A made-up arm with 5 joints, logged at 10 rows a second.
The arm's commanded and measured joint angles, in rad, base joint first. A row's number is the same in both.
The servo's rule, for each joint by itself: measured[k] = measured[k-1] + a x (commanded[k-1-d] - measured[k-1]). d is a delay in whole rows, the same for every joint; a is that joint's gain. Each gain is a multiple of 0.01, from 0.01 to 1. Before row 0 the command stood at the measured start. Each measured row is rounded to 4 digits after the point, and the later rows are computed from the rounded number. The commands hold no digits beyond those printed.
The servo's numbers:
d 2
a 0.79 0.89 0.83 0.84 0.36
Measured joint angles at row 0:
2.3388 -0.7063 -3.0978 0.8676 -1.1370
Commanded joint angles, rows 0 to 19:
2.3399 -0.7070 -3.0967 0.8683 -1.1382
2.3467 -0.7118 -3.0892 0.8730 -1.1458
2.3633 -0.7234 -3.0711 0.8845 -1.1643
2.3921 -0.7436 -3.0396 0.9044 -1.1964
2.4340 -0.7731 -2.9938 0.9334 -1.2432
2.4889 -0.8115 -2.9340 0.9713 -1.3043
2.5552 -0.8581 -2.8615 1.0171 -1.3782
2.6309 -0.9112 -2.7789 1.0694 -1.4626
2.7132 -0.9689 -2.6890 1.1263 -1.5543
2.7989 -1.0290 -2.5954 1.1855 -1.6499
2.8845 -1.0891 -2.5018 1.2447 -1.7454
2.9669 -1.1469 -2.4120 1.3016 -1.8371
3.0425 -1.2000 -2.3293 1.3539 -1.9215
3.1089 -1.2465 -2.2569 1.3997 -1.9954
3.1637 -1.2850 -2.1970 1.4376 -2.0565
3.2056 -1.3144 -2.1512 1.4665 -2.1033
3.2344 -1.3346 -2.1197 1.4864 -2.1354
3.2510 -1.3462 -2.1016 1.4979 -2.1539
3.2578 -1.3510 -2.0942 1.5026 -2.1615
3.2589 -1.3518 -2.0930 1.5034 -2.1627
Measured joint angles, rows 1 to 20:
2.3388 -0.7063 -3.0978 0.8676 -1.1370
2.3388 -0.7063 -3.0978 0.8676 -1.1370
2.3397 -0.7069 -3.0969 0.8682 -1.1374
2.3452 -0.7113 -3.0905 0.8722 -1.1404
2.3595 -0.7221 -3.0744 0.8825 -1.1490
2.3853 -0.7412 -3.0455 0.9009 -1.1661
2.4238 -0.7696 -3.0026 0.9282 -1.1939
2.4752 -0.8069 -2.9457 0.9644 -1.2336
2.5384 -0.8525 -2.8758 1.0087 -1.2857
2.6115 -0.9047 -2.7954 1.0597 -1.3494
2.6918 -0.9618 -2.7071 1.1156 -1.4232
2.7764 -1.0216 -2.6144 1.1743 -1.5048
2.8618 -1.0817 -2.5209 1.2334 -1.5914
2.9448 -1.1397 -2.4305 1.2907 -1.6799
3.0220 -1.1934 -2.3465 1.3438 -1.7669
3.0907 -1.2407 -2.2721 1.3908 -1.8492
3.1484 -1.2801 -2.2098 1.4301 -1.9238
3.1936 -1.3106 -2.1612 1.4607 -1.9884
3.2258 -1.3320 -2.1268 1.4823 -2.0413
3.2457 -1.3446 -2.1059 1.4954 -2.0818

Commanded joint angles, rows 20 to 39:
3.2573 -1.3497 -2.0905 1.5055 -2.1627
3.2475 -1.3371 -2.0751 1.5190 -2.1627
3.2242 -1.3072 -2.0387 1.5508 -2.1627
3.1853 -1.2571 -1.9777 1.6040 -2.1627
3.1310 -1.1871 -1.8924 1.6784 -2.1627
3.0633 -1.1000 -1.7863 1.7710 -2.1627
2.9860 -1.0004 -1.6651 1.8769 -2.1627
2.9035 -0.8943 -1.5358 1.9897 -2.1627
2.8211 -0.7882 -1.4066 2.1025 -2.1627
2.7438 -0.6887 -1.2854 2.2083 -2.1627
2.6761 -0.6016 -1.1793 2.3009 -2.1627
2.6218 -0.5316 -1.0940 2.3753 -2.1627
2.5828 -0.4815 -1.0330 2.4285 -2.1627
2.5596 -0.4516 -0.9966 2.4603 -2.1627
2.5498 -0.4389 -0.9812 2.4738 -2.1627
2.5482 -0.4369 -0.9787 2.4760 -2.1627
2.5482 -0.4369 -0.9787 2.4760 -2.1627
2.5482 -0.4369 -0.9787 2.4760 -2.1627
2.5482 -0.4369 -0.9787 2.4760 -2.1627
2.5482 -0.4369 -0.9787 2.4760 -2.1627
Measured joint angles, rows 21 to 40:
3.2553 -1.3503 -2.0962 1.5014 -2.1105
3.2581 -1.3516 -2.0935 1.5031 -2.1293
3.2575 -1.3499 -2.0910 1.5051 -2.1413
3.2496 -1.3385 -2.0778 1.5168 -2.1490
3.2295 -1.3106 -2.0453 1.5454 -2.1539
3.1946 -1.2630 -1.9892 1.5946 -2.1571
3.1444 -1.1954 -1.9089 1.6650 -2.1591
3.0803 -1.1105 -1.8071 1.7540 -2.1604
3.0058 -1.0125 -1.6892 1.8572 -2.1612
2.9250 -0.9073 -1.5619 1.9685 -2.1617
2.8429 -0.8013 -1.4330 2.0811 -2.1621
2.7646 -0.7011 -1.3105 2.1879 -2.1623
2.6947 -0.6125 -1.2016 2.2828 -2.1624
2.6371 -0.5405 -1.1123 2.3605 -2.1625
2.5942 -0.4880 -1.0465 2.4176 -2.1626
2.5669 -0.4556 -1.0051 2.4535 -2.1626
2.5534 -0.4407 -0.9853 2.4706 -2.1626
2.5493 -0.4373 -0.9798 2.4751 -2.1626
2.5484 -0.4369 -0.9789 2.4759 -2.1626
2.5482 -0.4369 -0.9787 2.4760 -2.1626

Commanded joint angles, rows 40 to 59:
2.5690 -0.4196 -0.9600 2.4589 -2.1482
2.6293 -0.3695 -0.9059 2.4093 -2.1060
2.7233 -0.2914 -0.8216 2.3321 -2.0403
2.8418 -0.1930 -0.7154 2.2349 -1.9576
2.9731 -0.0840 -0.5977 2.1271 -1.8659
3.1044 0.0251 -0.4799 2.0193 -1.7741
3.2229 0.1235 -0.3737 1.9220 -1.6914
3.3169 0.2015 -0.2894 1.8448 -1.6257
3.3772 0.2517 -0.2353 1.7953 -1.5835
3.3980 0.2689 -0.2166 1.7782 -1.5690
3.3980 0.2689 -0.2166 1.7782 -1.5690
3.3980 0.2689 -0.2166 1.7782 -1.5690
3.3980 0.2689 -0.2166 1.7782 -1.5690
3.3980 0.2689 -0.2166 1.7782 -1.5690
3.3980 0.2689 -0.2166 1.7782 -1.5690
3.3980 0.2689 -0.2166 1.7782 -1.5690
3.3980 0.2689 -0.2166 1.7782 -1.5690
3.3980 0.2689 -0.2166 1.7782 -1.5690
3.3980 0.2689 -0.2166 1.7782 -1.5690
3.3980 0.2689 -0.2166 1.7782 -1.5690
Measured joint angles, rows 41 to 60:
2.5482 -0.4369 -0.9787 2.4760 -2.1626
2.5482 -0.4369 -0.9787 2.4760 -2.1626
2.5646 -0.4215 -0.9632 2.4616 -2.1574
2.6157 -0.3752 -0.9156 2.4177 -2.1389
2.7007 -0.3006 -0.8376 2.3458 -2.1034
2.8122 -0.2048 -0.7362 2.2526 -2.0509
2.9393 -0.0973 -0.6212 2.1472 -1.9843
3.0697 0.0116 -0.5039 2.0398 -1.9086
3.1907 0.1112 -0.3958 1.9408 -1.8304
3.2904 0.1916 -0.3075 1.8602 -1.7567
3.3590 0.2451 -0.2476 1.8057 -1.6943
3.3898 0.2663 -0.2219 1.7826 -1.6492
3.3963 0.2686 -0.2175 1.7789 -1.6203
3.3976 0.2689 -0.2168 1.7783 -1.6018
3.3979 0.2689 -0.2166 1.7782 -1.5900
3.3980 0.2689 -0.2166 1.7782 -1.5824
3.3980 0.2689 -0.2166 1.7782 -1.5776
3.3980 0.2689 -0.2166 1.7782 -1.5745
3.3980 0.2689 -0.2166 1.7782 -1.5725
3.3980 0.2689 -0.2166 1.7782 -1.5712

